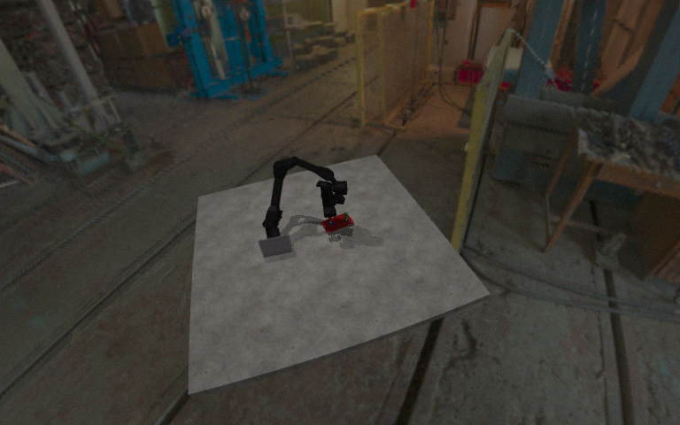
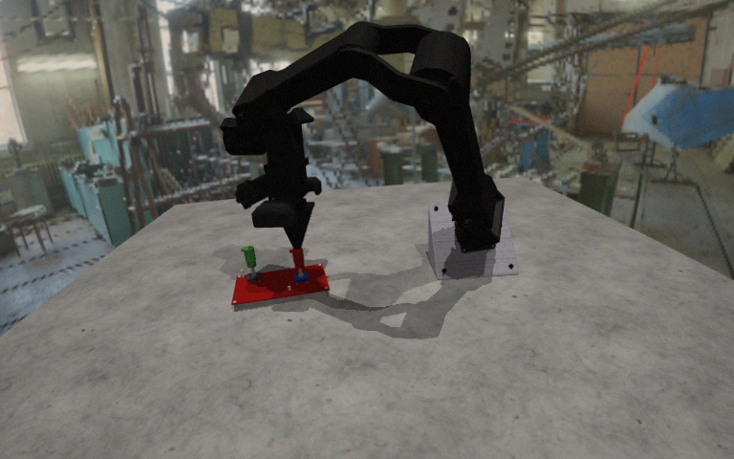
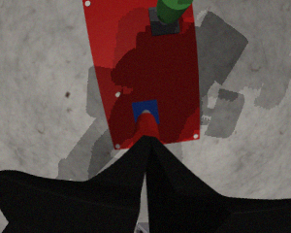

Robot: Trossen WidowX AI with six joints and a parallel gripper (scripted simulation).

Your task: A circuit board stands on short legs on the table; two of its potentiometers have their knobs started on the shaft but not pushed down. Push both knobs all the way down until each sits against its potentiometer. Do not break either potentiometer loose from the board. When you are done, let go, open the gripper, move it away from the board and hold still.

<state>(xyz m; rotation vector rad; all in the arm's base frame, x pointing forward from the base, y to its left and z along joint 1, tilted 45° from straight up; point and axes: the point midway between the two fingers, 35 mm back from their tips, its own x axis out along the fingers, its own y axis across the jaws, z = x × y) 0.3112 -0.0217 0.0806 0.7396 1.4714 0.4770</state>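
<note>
The potentiometer with red knob lies 3 cm below my gripper tip. Round my gripper tip: potentiometer with green knob 9 cm ahead, 3 cm below, 1 cm to the right.
</note>
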